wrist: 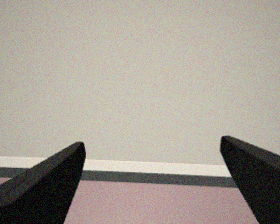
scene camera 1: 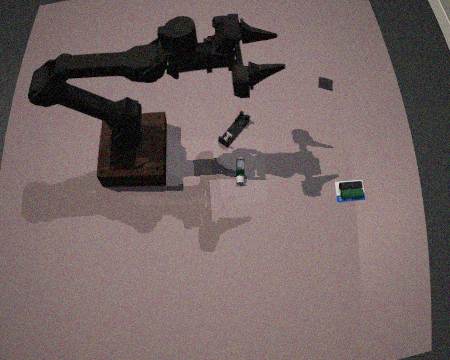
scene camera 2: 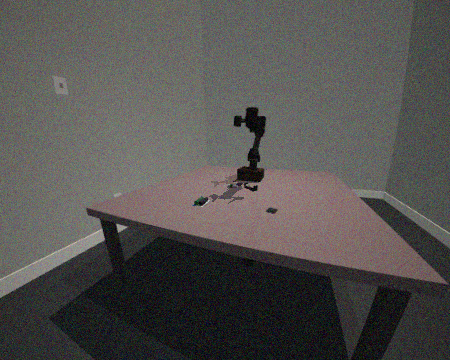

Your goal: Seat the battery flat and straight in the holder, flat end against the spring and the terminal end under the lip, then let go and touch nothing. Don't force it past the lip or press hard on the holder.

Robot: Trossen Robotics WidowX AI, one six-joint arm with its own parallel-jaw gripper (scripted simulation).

Labels:
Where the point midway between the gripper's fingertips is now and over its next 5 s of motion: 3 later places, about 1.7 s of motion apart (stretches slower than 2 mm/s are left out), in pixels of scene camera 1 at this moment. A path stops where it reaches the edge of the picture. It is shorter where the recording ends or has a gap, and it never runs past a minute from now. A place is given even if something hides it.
My gripper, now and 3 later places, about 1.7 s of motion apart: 280, 50; 242, 166; 240, 166; 237, 120

